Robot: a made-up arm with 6 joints. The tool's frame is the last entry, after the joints. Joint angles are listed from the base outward. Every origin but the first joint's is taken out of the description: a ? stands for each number. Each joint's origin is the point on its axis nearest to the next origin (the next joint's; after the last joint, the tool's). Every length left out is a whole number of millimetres.
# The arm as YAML. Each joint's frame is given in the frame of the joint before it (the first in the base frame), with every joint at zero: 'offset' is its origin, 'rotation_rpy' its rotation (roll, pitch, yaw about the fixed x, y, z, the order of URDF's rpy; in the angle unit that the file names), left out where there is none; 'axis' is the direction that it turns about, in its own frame. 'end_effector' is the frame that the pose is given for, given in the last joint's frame.
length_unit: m
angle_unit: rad
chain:
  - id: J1
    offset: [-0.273, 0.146, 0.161]
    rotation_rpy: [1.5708, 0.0, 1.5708]
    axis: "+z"
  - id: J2
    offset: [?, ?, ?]
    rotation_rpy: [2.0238, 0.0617, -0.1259]
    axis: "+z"
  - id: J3
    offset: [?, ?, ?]
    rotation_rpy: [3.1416, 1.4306, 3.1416]
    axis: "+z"
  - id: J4
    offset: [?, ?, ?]
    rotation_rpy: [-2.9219, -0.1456, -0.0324]
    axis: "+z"
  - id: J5
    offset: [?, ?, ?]
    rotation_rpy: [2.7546, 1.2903, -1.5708]
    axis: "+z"
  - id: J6
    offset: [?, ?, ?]
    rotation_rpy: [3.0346, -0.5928, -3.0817]
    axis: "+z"
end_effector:
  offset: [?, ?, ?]
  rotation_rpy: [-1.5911, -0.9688, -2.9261]
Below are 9 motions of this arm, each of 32 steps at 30 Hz.
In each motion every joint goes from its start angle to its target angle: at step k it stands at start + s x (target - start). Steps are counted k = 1, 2, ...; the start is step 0. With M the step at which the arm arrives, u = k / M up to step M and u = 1 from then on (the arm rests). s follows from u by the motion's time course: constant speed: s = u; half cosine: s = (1 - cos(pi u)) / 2; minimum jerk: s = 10 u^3 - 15 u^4 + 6 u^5.
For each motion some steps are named. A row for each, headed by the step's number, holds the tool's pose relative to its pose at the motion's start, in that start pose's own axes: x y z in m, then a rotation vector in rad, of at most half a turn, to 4 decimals.
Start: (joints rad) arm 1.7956 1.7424 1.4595 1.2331 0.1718 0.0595
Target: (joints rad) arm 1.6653 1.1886 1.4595 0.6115 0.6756 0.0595
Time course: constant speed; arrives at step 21
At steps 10, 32:
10: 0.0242 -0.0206 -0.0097 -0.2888 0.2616 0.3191
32: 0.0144 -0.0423 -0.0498 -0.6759 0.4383 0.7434

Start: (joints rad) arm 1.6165 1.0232 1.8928 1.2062 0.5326 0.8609
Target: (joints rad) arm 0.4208 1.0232 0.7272 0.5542 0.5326 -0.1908
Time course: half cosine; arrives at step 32
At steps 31, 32:
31: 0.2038 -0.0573 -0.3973 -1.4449 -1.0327 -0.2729
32: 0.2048 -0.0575 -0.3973 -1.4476 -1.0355 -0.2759

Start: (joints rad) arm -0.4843 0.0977 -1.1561 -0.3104 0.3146 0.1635
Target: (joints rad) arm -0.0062 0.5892 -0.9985 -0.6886 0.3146 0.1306
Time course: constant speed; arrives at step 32
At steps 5, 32:
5: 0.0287 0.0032 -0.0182 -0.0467 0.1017 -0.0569
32: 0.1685 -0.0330 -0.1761 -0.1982 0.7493 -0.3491

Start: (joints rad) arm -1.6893 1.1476 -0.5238 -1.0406 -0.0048 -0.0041
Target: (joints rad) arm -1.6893 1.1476 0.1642 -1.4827 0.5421 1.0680
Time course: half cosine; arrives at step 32
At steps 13, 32:
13: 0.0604 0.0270 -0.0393 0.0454 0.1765 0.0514
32: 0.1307 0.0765 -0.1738 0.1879 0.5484 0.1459

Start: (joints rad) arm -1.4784 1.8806 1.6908 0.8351 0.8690 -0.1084
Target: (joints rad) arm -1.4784 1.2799 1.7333 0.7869 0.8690 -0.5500
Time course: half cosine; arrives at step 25
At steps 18, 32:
18: -0.0681 -0.0635 -0.1543 -0.5904 -0.0595 0.3413
32: -0.0746 -0.0875 -0.1892 -0.7314 -0.0892 0.3965

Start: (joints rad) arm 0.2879 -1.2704 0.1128 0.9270 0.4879 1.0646
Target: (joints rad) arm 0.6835 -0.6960 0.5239 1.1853 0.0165 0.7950
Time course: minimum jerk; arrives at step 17
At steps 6, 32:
6: -0.0351 -0.0002 -0.0048 -0.0313 -0.0616 -0.0363
32: -0.1309 0.0025 -0.0513 -0.0992 -0.3017 -0.2013

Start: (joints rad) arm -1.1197 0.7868 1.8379 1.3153 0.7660 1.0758
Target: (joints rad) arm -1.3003 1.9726 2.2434 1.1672 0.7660 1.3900
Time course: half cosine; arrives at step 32
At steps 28, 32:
28: 0.2909 0.1450 -0.2079 -0.1586 -0.5712 -1.0040
32: 0.3038 0.1419 -0.2103 -0.1543 -0.6038 -1.0419

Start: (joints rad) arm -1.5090 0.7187 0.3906 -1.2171 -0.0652 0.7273
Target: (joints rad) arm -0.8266 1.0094 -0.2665 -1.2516 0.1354 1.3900
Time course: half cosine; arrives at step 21
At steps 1, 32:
1: -0.0006 0.0001 0.0012 0.0046 -0.0022 0.0021
32: -0.0563 -0.0701 0.1655 0.8355 -0.3517 0.1520

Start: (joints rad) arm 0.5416 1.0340 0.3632 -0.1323 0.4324 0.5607
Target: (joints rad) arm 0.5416 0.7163 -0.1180 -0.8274 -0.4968 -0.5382
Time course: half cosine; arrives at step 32
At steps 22, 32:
22: 0.0845 -0.0115 -0.0181 -0.1124 0.6397 0.1274
32: 0.0935 -0.0073 -0.0249 -0.1491 0.8170 0.2082

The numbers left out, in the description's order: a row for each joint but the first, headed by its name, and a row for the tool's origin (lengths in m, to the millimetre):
J2: -0.085 0.06 0.0
J3: 0.172 -0.159 0.0
J4: -0.126 0.154 0.0
J5: 0.065 0.09 0.0
J6: -0.03 -0.041 0.0
tool: -0.062 -0.111 0.0

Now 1 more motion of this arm.
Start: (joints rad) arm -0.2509 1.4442 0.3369 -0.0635 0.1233 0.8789
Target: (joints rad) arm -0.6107 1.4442 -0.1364 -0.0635 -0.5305 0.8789
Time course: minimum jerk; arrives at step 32
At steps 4, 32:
4: -0.0010 -0.0013 0.0012 0.0089 -0.0135 0.0015
32: -0.0640 -0.1010 0.0222 0.6331 -0.6783 0.3147

